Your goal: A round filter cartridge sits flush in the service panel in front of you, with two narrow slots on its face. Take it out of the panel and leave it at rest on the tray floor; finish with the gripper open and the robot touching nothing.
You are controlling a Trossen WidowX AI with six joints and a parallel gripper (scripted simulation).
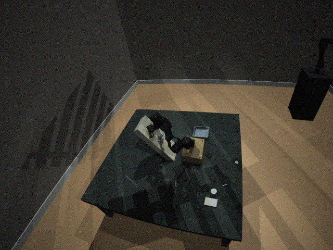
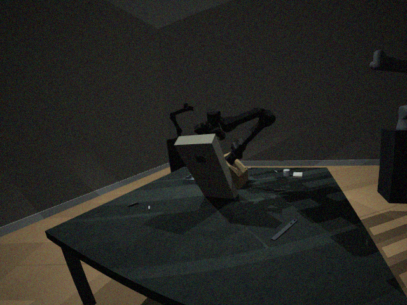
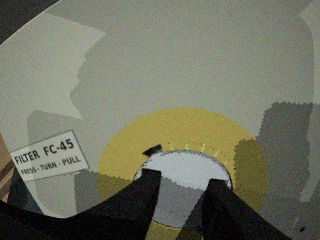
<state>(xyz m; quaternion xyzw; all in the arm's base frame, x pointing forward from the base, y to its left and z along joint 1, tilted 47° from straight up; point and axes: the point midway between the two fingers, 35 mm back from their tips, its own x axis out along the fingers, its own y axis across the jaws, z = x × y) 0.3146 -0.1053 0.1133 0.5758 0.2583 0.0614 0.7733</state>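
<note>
My gripper tip is now 10 mm short of the round grey filter cartridge and 10 mm above it. The rest, counted from my gripper tip: grey tray (390 mm behind, 300 mm to the right, 270 mm below).
</note>
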